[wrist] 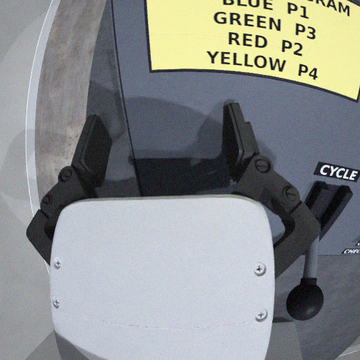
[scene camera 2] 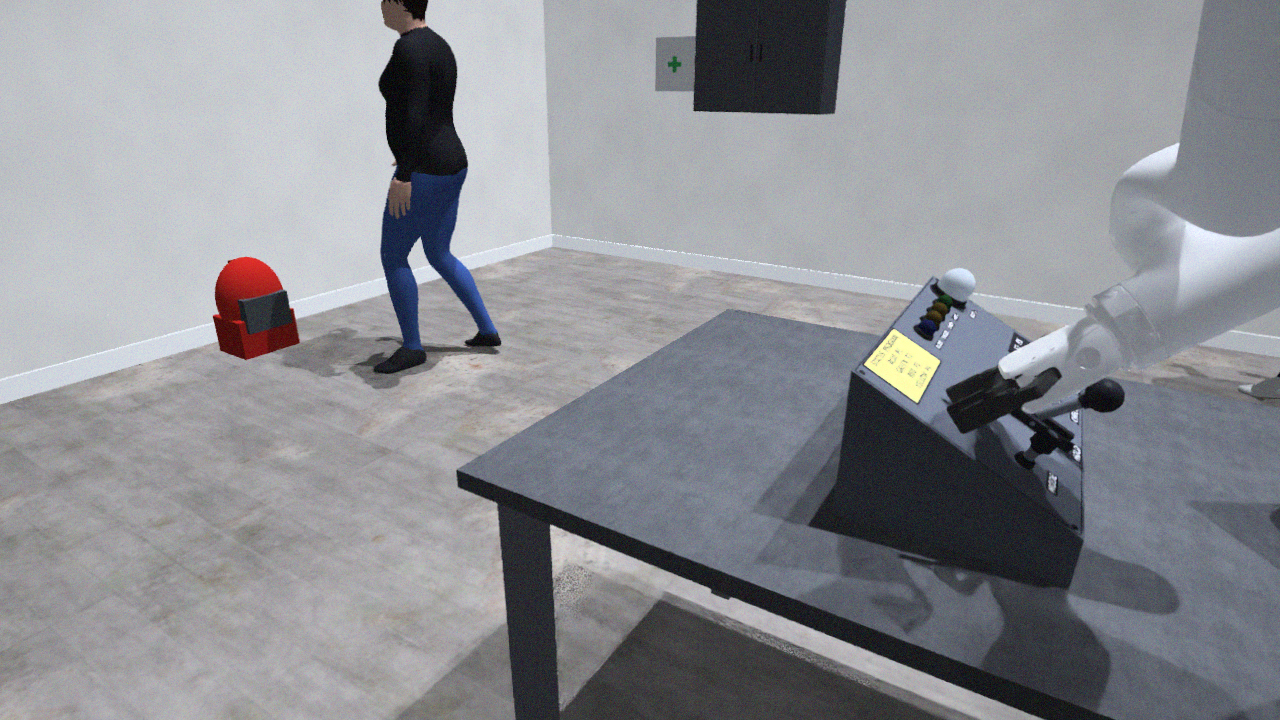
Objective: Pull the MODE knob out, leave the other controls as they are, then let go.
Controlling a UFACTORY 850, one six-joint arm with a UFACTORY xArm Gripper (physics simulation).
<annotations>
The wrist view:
my gripper: 162,120
cycle lever: 304,301
</annotations>
